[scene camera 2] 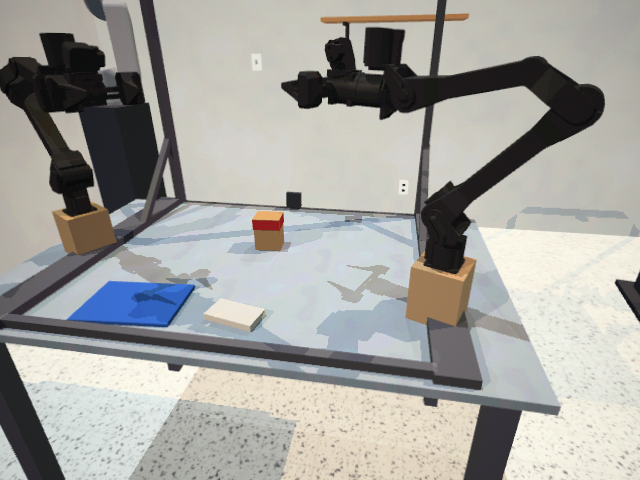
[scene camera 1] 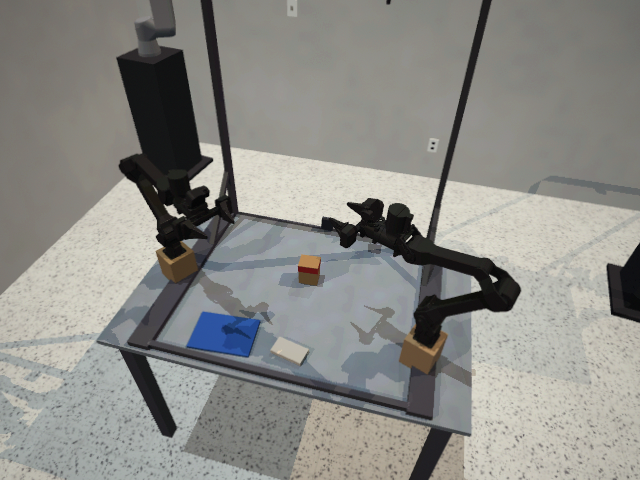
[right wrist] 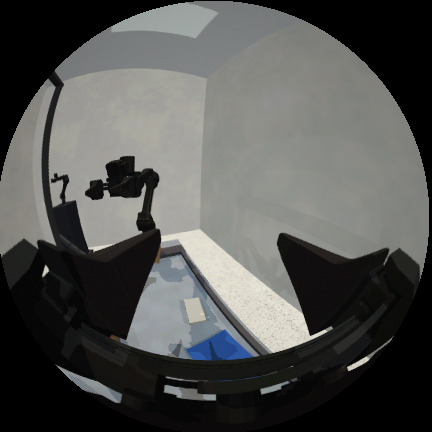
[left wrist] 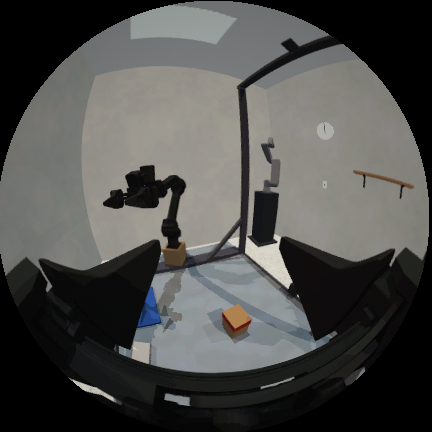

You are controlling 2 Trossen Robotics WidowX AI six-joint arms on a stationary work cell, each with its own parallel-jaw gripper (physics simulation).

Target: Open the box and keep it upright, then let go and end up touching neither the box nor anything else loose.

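Where they show: left gripper, between the fingertips: (scene camera 2: 295,84) (scene camera 1: 338,210) (right wrist: 96,191) (left wrist: 220,245); right gripper, between the fingertips: (scene camera 2: 113,92) (scene camera 1: 220,229) (right wrist: 220,237) (left wrist: 112,203); left arm's base, origin of its link: (scene camera 2: 444,262) (scene camera 1: 426,336); right arm's base, origin of its link: (scene camera 2: 80,210) (scene camera 1: 174,251) (left wrist: 173,245).
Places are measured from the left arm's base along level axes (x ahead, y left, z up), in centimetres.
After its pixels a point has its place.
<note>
A small tan box (scene camera 1: 309,277) @(x 48.4, y -3.7, z -8.2 cm) (scene camera 2: 268,240) @(x 48.6, y -3.6, z -9.0 cm) (left wrist: 236,325) stands upright on the table, toward the back, its tan-topped lid with a red band sitting closed on it. In the right wrist view the box is mostly hidden behind a finger. My left gripper (scene camera 1: 337,213) @(x 35.1, y 0.0, z 31.8 cm) (scene camera 2: 289,88) @(x 35.1, y 0.0, z 31.8 cm) (left wrist: 220,245) @(x 35.1, y 0.0, z 31.8 cm) is open and empty, high above the table and to the right of the box in the scene views. My right gripper (scene camera 1: 219,229) @(x 56.2, y 26.8, z 31.2 cm) (scene camera 2: 112,97) @(x 56.2, y 26.8, z 31.2 cm) (right wrist: 220,237) @(x 56.2, y 26.8, z 31.2 cm) is open and empty, high at the left side of the table. Neither touches the box.
A blue mat (scene camera 1: 223,334) @(x 56.8, y 32.6, z -11.4 cm) (scene camera 2: 131,303) @(x 56.8, y 33.0, z -11.4 cm) (left wrist: 148,310) @(x 55.3, y 26.9, z -11.4 cm) (right wrist: 220,346) @(x 51.0, y 31.2, z -11.4 cm) lies at the front left of the table (scene camera 1: 330,315) @(x 33.5, y 3.4, z -12.1 cm). A cream block (scene camera 1: 289,351) @(x 34.7, y 24.4, z -10.7 cm) (scene camera 2: 235,313) @(x 34.4, y 24.3, z -10.7 cm) (right wrist: 194,310) @(x 35.8, y 24.1, z -10.7 cm) lies flat to its right. Dark frame posts (scene camera 1: 219,103) @(x 100.1, y -15.5, z 40.9 cm) (scene camera 1: 461,103) @(x 22.2, y -47.9, z 52.2 cm) rise at the back corners.
</note>
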